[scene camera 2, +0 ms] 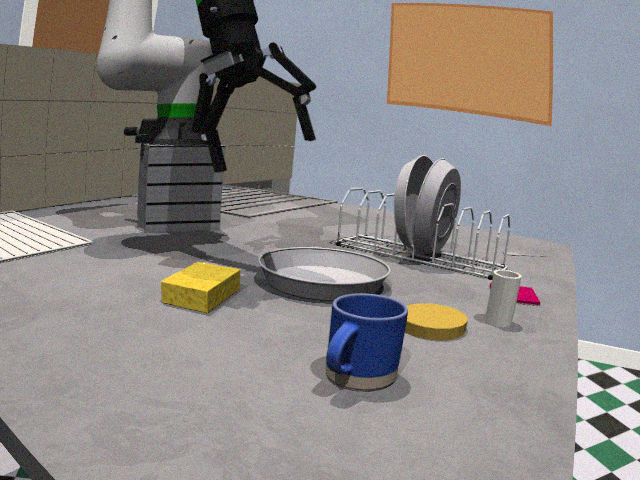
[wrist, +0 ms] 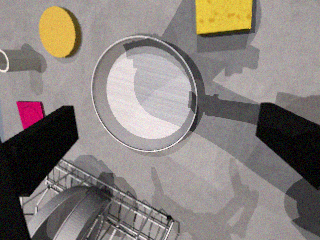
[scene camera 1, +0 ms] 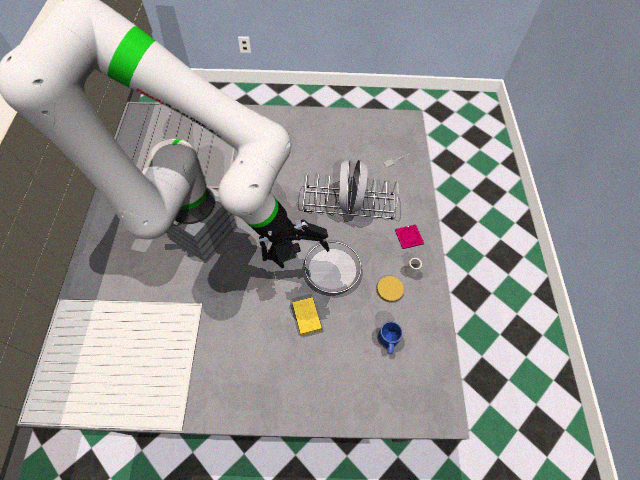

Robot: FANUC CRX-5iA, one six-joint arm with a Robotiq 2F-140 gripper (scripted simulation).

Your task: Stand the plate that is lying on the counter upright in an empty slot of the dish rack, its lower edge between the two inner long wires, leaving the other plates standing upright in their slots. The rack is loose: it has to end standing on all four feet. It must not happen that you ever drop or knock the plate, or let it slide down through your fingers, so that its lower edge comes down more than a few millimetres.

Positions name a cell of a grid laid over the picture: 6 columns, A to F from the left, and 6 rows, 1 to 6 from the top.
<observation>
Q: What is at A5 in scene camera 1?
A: A white draining mat.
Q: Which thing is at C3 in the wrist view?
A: A grey plate.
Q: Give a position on a grey plate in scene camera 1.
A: D4
</observation>
